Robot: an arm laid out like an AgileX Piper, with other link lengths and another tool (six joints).
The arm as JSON. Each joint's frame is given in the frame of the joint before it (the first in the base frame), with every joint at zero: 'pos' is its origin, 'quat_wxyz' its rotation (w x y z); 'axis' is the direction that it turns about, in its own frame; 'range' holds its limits. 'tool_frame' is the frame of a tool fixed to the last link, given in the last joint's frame.
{
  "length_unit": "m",
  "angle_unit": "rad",
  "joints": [
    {
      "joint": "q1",
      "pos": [
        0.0,
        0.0,
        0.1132
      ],
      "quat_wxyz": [
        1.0,
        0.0,
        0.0,
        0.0
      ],
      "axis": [
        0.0,
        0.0,
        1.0
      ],
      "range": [
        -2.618,
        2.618
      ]
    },
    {
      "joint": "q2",
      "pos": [
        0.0,
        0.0,
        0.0
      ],
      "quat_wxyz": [
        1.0,
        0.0,
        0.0,
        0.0
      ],
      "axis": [
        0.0,
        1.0,
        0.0
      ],
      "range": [
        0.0,
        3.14
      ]
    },
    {
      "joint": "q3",
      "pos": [
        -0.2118,
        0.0,
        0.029
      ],
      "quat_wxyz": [
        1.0,
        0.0,
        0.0,
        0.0
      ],
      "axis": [
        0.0,
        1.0,
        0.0
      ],
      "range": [
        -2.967,
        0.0
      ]
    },
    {
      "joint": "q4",
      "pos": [
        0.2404,
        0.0,
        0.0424
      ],
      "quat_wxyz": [
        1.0,
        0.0,
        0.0,
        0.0
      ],
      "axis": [
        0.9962,
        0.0,
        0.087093
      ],
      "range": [
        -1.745,
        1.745
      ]
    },
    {
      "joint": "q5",
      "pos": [
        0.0,
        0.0,
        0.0
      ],
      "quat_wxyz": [
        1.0,
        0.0,
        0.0,
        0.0
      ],
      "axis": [
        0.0,
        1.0,
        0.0
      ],
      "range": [
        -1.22,
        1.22
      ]
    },
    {
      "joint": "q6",
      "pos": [
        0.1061,
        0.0,
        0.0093
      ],
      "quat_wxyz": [
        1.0,
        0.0,
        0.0,
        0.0
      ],
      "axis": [
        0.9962,
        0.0,
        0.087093
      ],
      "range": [
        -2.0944,
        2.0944
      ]
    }
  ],
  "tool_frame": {
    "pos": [
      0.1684,
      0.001,
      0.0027
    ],
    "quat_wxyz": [
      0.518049,
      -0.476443,
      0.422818,
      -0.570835
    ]
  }
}
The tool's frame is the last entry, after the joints.
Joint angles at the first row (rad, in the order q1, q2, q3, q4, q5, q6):
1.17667, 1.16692, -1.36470, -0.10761, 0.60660, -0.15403
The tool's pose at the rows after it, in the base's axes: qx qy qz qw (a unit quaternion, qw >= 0); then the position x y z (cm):
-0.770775 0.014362 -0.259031 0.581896 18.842 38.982 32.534
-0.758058 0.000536 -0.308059 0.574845 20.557 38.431 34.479
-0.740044 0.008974 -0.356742 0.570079 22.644 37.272 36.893
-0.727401 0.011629 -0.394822 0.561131 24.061 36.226 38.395
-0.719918 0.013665 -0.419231 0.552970 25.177 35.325 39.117
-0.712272 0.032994 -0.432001 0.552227 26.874 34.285 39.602
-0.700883 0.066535 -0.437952 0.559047 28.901 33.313 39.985
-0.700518 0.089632 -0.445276 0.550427 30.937 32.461 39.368
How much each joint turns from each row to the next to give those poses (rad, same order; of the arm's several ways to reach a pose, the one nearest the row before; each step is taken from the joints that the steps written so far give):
0.00250, 0.02022, -0.03931, -0.04275, -0.01185, -0.00005
0.00002, 0.01476, -0.04556, -0.11366, -0.00052, 0.01617
-0.00437, 0.00937, -0.04701, -0.14371, 0.00573, 0.07484
-0.00001, 0.00174, -0.02009, -0.11532, 0.00601, 0.05197
-0.01529, -0.00416, -0.00003, -0.05638, -0.00444, 0.01712
-0.05372, 0.00193, 0.00004, -0.00021, -0.02456, 0.01284
-0.06504, 0.01242, 0.00001, -0.00006, -0.04020, 0.05111
-0.05559, 0.02355, -0.00002, 0.00003, -0.01806, 0.02240

